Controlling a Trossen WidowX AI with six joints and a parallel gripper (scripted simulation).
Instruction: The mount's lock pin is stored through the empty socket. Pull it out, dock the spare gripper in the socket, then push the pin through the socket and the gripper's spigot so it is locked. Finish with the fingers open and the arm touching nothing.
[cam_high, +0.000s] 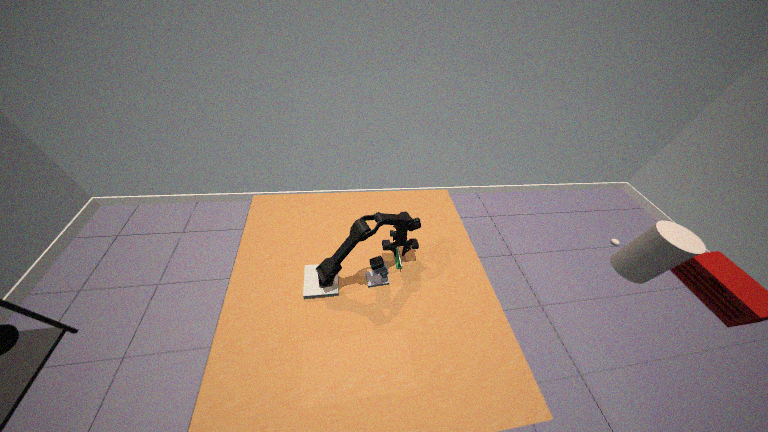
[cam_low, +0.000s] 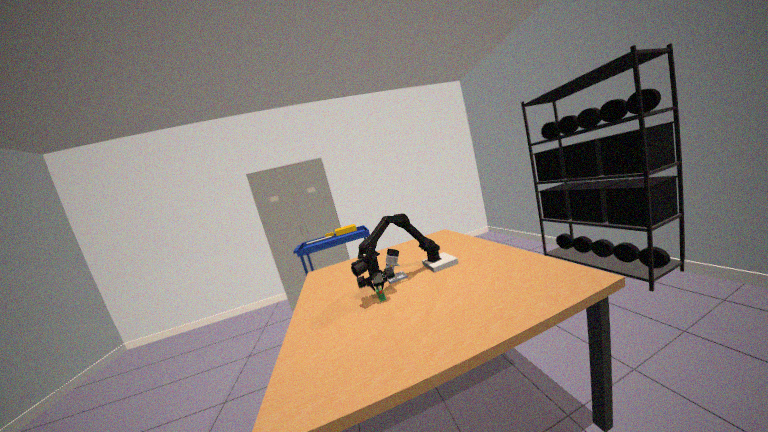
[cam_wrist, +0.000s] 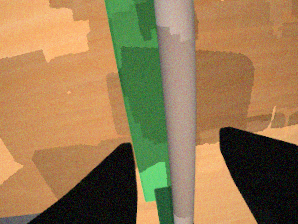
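Right now my gripper tip is 10 mm to the right of the green strip. Round my gripper tip: spare gripper 140 mm behind, 100 mm above, 90 mm to the right; grey mount 130 mm behind, 90 mm to the right, 30 mm above.
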